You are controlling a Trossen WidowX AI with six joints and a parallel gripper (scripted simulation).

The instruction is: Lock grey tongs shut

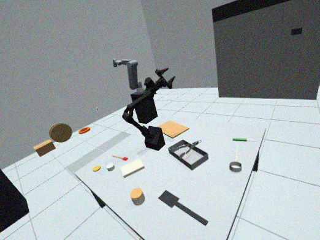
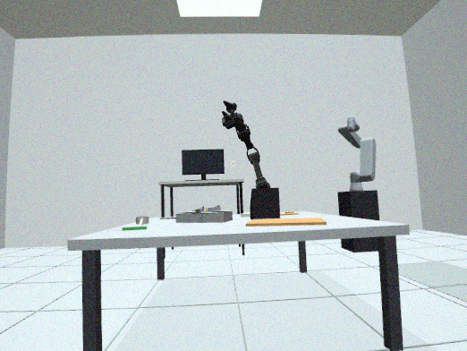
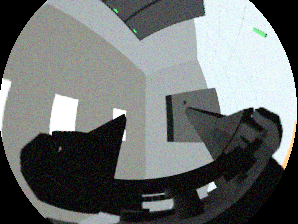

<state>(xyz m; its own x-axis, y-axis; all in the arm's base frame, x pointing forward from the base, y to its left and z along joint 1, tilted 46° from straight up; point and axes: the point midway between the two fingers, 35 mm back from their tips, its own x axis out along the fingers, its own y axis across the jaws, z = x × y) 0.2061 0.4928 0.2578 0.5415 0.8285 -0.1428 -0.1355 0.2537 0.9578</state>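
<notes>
My gripper tip is now 13 cm short of the roasting tin, 17 cm to the left of it and 63 cm above it. The rest, counted from my gripper tip: wooden board (29 cm behind, 16 cm to the left, 65 cm below); red-tipped brush (41 cm behind, 47 cm to the right, 65 cm below); cream block (19 cm behind, 51 cm to the right, 65 cm below).
</notes>
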